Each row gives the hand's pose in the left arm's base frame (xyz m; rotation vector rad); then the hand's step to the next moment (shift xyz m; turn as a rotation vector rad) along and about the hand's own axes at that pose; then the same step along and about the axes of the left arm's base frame.
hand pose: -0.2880 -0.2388 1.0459 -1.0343 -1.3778 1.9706
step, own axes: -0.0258 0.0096 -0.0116 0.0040 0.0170 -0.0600
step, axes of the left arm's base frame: 0.0244 -0.0168 -0.0037 0.0470 0.0296 -0.0286
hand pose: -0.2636 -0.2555 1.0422 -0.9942 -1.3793 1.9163
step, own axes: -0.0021 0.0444 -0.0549 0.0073 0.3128 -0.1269
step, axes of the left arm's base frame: 0.0455 0.0138 -0.0523 0.0929 -0.0225 -0.3238
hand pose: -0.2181 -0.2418 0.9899 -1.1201 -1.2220 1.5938
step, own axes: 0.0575 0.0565 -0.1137 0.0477 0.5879 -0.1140
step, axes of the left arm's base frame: 0.0886 0.0719 -0.0800 0.0459 -0.0412 -0.5976
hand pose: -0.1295 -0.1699 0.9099 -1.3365 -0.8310 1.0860
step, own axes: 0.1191 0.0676 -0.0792 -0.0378 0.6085 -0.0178
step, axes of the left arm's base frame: 0.1034 0.0804 -0.0887 -0.0742 -0.0917 -0.5984
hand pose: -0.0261 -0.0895 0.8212 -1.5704 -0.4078 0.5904
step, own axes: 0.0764 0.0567 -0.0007 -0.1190 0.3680 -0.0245
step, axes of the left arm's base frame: 0.0565 0.0391 -0.0658 -0.1137 -0.1228 -0.3495
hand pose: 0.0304 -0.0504 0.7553 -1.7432 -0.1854 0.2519
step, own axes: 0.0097 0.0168 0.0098 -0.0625 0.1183 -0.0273
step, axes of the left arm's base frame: 0.0064 0.0087 -0.0188 -0.0547 -0.0643 -0.1074
